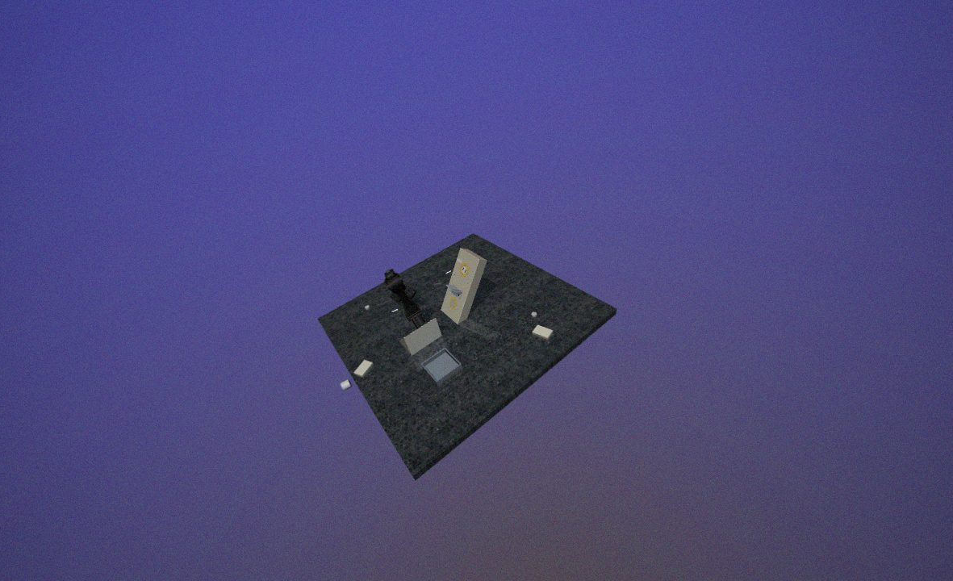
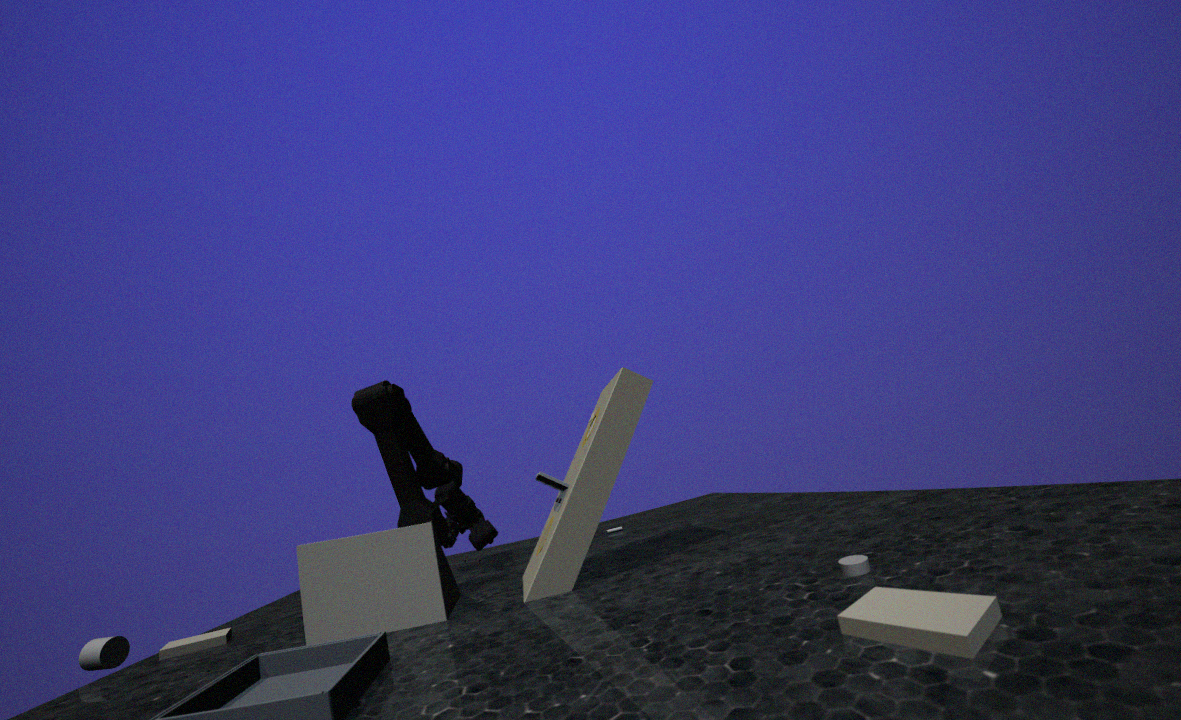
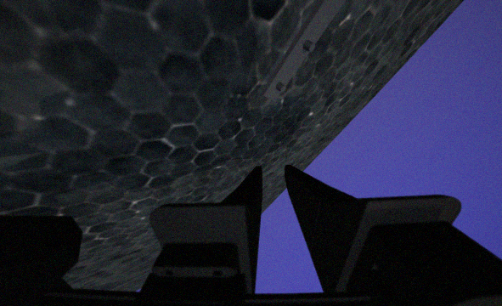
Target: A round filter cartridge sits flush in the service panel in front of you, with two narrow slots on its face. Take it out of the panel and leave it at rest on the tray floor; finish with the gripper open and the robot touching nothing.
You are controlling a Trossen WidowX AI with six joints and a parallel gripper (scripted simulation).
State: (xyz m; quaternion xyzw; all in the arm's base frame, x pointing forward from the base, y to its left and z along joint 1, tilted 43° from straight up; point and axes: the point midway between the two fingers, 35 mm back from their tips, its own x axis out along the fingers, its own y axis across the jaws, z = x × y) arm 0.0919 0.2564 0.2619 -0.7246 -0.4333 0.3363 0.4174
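Now: gripper tip 25 cm short of the round filter cartridge, 40 cm to the left of it and 19 cm below it. From my gripper tip the other things lie so: tray (18 cm behind, 67 cm to the right, 4 cm below); then beige service panel (20 cm ahead, 39 cm to the right, 11 cm above); then grey flap (15 cm ahead, 39 cm to the right, 10 cm above).
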